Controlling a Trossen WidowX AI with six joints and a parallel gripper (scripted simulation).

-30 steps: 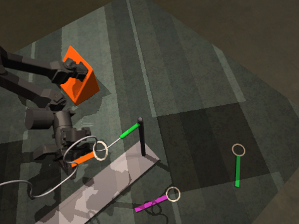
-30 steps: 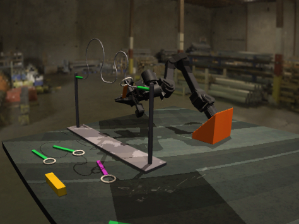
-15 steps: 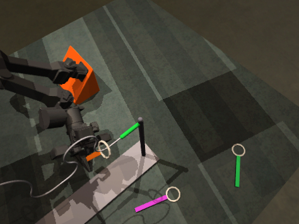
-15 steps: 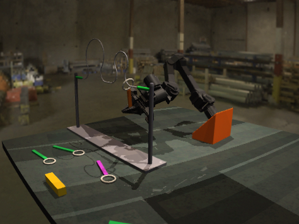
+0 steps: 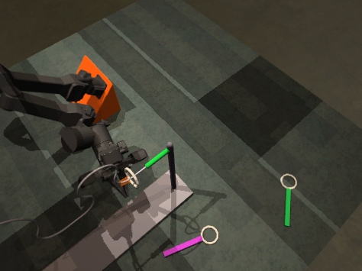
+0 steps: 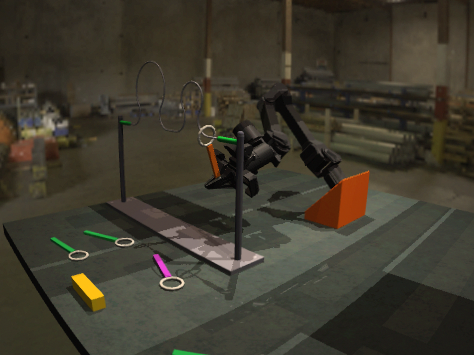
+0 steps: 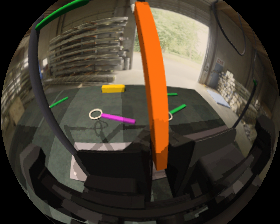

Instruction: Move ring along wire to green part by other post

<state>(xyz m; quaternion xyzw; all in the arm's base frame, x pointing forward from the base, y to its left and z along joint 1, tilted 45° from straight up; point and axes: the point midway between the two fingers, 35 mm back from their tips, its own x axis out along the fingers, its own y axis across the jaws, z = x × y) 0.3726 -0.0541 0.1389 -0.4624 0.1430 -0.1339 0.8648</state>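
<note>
My gripper tip is now 20 mm to the right of the orange-handled ring and 100 mm below it. Also, from my gripper tip: green-handled ring (260 mm ahead, 410 mm to the left, 150 mm below); yellow block (370 mm ahead, 80 mm to the left, 140 mm below); magenta-handled ring (180 mm ahead, 90 mm to the left, 150 mm below).
</note>
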